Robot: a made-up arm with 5 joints.
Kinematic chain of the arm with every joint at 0, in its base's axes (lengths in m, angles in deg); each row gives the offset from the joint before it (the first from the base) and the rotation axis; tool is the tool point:
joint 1: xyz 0 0 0.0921 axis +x
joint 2: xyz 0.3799 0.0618 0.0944 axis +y
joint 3: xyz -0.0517 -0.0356 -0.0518 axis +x
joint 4: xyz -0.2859 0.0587 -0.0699 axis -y
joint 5: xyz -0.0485 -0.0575 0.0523 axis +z
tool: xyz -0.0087 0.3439 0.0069
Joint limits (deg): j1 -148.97..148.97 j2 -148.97..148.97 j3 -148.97..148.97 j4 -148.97..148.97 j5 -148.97..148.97
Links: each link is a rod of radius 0.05 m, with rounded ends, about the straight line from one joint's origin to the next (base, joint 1, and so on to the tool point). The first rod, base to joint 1, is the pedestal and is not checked.
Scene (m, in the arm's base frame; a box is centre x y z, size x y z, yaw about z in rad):
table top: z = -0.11
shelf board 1: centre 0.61 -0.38 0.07 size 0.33 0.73 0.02 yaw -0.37
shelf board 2: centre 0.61 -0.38 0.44 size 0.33 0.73 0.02 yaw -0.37
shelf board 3: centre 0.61 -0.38 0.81 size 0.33 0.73 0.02 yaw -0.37
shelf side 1: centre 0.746 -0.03 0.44 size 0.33 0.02 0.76 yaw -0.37
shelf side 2: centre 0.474 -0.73 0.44 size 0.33 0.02 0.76 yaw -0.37
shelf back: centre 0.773 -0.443 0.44 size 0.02 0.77 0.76 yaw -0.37
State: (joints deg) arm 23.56 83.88 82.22 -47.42 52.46
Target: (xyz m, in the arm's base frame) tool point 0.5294 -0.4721 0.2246
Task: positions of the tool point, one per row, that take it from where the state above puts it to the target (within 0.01 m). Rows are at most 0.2 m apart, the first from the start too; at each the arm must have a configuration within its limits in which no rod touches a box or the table.
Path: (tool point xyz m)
1: 0.3848 -0.3526 0.6182
2: 0.2803 -0.3057 0.6035
3: 0.2855 -0.3830 0.4729
4: 0.2687 -0.3994 0.3371
5: 0.2376 -0.3589 0.2246
6: 0.3768 -0.4456 0.2295
7: 0.5294 -0.4721 0.2246

